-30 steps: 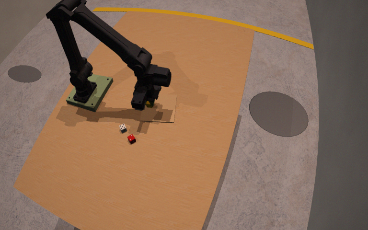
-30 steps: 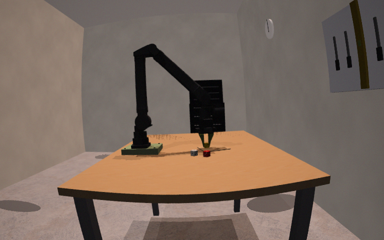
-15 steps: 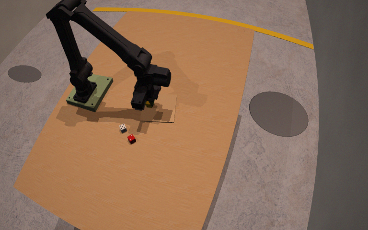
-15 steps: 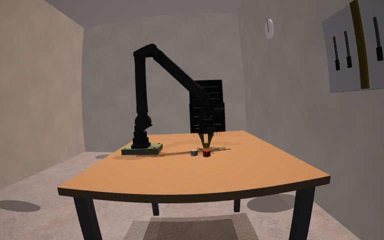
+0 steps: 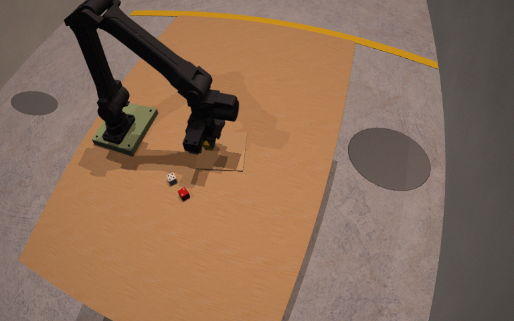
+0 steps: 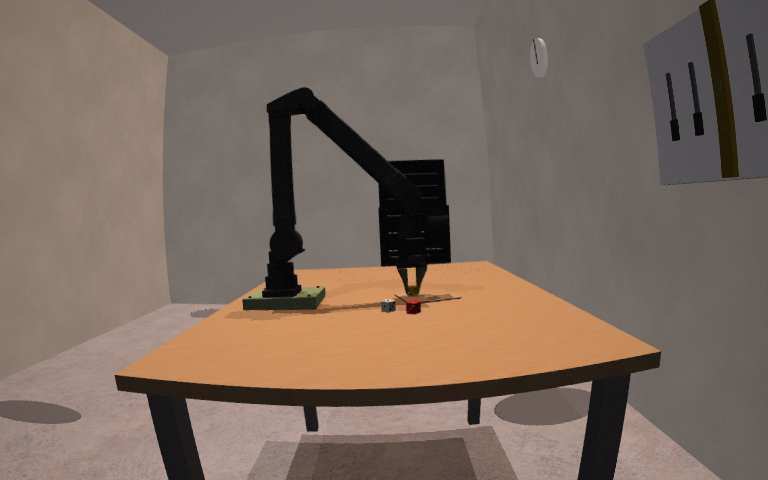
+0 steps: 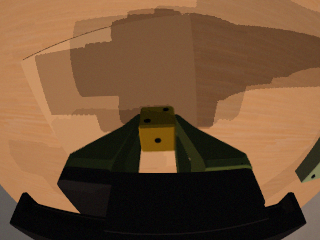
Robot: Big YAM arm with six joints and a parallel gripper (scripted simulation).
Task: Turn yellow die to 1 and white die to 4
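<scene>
Right now my hand is right at the yellow die. Also, from my hand: tan mat 4 cm ahead, 2 cm below; then red die 1 cm behind, 18 cm to the right, 1 cm below; then white die 6 cm behind, 14 cm to the right, 1 cm below.
</scene>
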